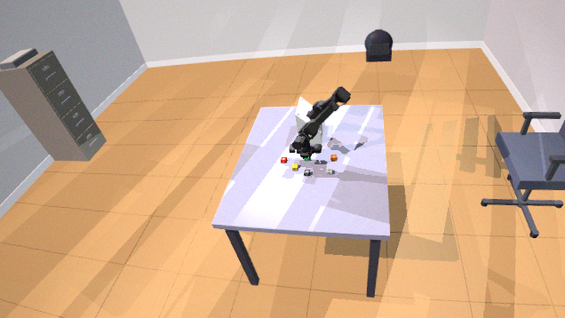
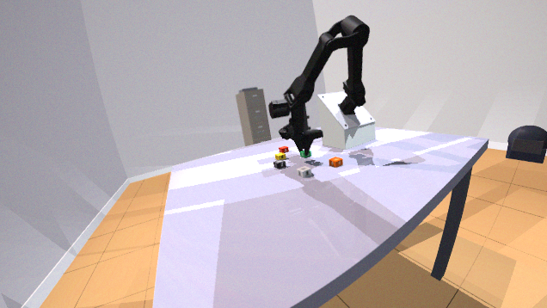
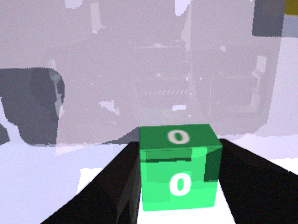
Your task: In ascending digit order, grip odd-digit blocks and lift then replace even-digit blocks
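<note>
Right now the green block is 1 cm behind my gripper tip. From my gripper tip the other things lie so: red block 14 cm to the right, 2 cm ahead; black block 11 cm ahead, 3 cm to the left; yellow block 8 cm ahead, 5 cm to the right.
</note>
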